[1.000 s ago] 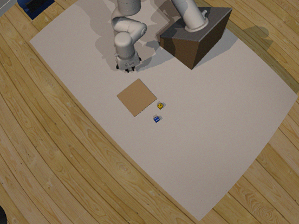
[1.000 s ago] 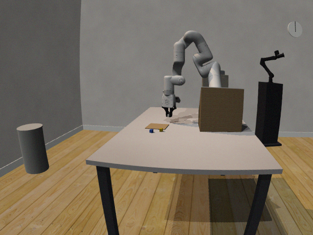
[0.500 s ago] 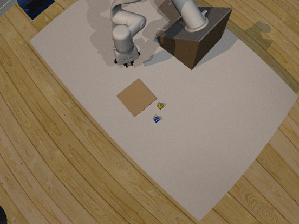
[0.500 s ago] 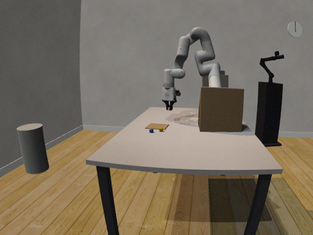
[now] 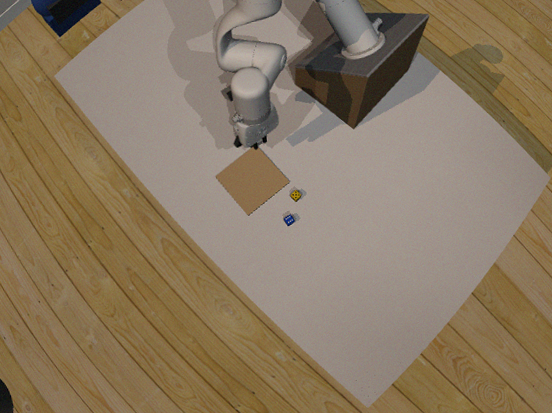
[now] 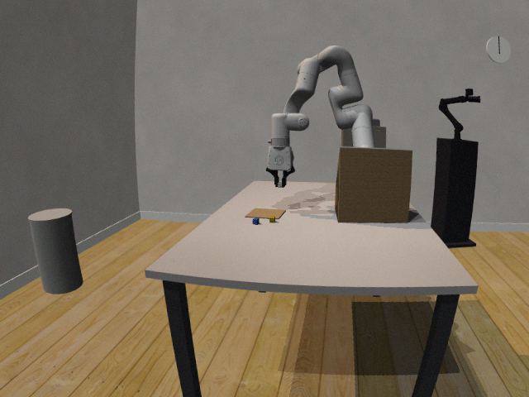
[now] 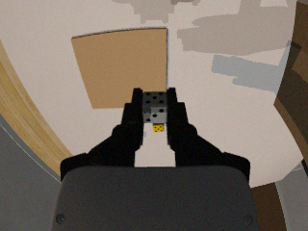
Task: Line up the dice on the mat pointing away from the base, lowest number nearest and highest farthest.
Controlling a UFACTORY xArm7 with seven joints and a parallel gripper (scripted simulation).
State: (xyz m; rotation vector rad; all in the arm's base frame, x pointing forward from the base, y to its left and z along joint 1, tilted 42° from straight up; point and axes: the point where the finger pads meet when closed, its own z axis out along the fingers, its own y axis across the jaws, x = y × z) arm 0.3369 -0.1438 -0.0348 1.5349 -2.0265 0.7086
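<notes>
My hand is 60 mm short of the brown mat, 20 mm to the right of it and 130 mm above it. From my hand the other things lie so: yellow die 30 mm ahead, 140 mm to the left, 120 mm below; then blue die 90 mm ahead, 160 mm to the left, 120 mm below; then white die 10 mm below.
</notes>
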